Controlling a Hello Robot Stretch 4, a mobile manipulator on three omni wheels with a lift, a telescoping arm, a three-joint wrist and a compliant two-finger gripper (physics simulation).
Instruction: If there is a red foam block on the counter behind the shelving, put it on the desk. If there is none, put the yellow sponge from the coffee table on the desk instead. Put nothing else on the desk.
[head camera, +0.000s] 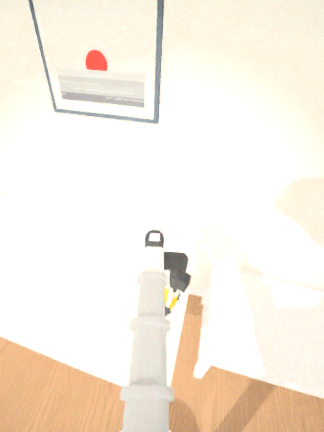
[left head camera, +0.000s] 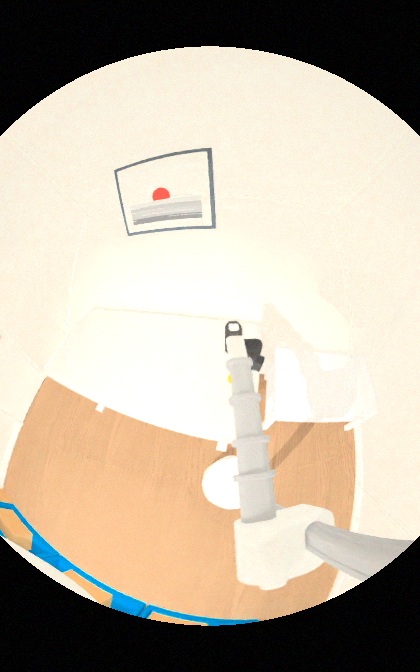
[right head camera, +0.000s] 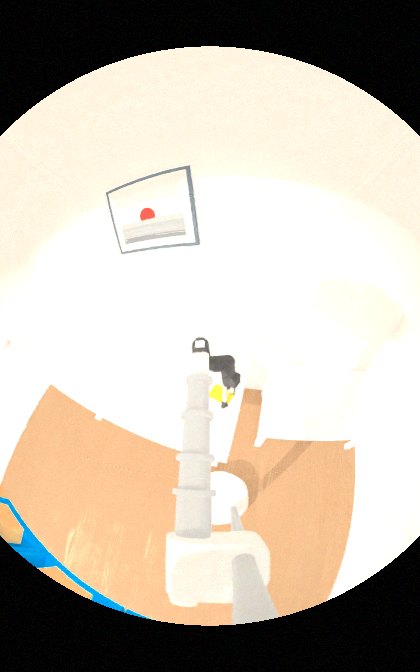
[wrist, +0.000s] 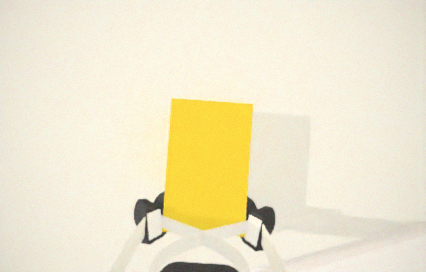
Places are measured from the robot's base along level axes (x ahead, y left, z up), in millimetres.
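Pixels of known places: gripper, fingertip midpoint: (head camera: 171, 306) (wrist: 205, 209).
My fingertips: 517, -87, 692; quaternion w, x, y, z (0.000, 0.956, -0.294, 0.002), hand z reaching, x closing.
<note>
Behind a point stands the place of what it marks, as x, y, z.
The yellow sponge (wrist: 208, 155) @(545, -45, 738) (right head camera: 216, 393) (head camera: 167, 298) (left head camera: 230, 379) is held between the fingers of my gripper (wrist: 205, 209) @(516, -87, 692), which is shut on it. In the wrist view the sponge points away from me, and its shadow falls to its right on a pale surface, apart from it. The white desk (head camera: 65, 260) @(735, 451, 693) (left head camera: 145, 365) (right head camera: 125, 395) lies under the gripper and sponge, near its right end. How high the sponge hangs is hard to tell. My arm hides part of it in the head views. A red foam block does not show in these views.
A lower white piece of furniture (left head camera: 292, 390) (right head camera: 285, 410) stands right of the desk, across a narrow floor gap. A round white seat (left head camera: 217, 482) (right head camera: 231, 497) stands before the desk, beside my arm. A blue-edged object (left head camera: 125, 603) is at lower left. A framed picture (head camera: 159, 65) @(1070, 14, 1513) hangs behind.
</note>
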